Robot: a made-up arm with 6 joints.
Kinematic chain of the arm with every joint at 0, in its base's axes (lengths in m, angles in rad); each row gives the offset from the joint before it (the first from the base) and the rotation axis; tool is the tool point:
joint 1: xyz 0 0 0.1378 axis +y
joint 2: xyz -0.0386 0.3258 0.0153 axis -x
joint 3: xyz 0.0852 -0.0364 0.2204 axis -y
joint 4: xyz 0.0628 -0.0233 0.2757 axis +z
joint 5: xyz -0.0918 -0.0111 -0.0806 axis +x
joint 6: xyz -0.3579 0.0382 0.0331 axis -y
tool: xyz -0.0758 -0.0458 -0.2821
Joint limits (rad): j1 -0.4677..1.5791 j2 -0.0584..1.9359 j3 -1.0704..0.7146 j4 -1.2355..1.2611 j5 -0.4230..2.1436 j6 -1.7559..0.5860
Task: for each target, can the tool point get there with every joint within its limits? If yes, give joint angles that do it. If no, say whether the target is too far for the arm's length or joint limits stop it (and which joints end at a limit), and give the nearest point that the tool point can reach.
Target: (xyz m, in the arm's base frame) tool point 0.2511 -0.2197 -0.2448
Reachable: no: joint limits stop it (at a limit: joint 1, joint 4, joint 5) | nearest point 0.2332 -0.1738 0.0252 | short by 0.274 m
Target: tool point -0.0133 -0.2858 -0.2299
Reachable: no: joint limits stop it (at a limit: joint 1, joint 2, joint 3) | nearest point -0.1914 -0.1725 -0.0116 | short by 0.304 m
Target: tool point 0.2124 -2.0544 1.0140
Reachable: no: too far | nearest point 0.1195 -0.4803 0.6306 | short by 1.623 m
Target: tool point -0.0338 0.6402 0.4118
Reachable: yes | joints 1.4221 1.1387 -0.3770 -0.4246 0.1589 0.3196
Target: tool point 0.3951 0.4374 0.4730
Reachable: yes | joints 1.0497 1.4352 -0.1049 0.9755 -0.1945 0.2455
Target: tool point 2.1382 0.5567 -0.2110
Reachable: no: too far | nearest point 0.9763 0.4303 0.0139 | short by 1.190 m
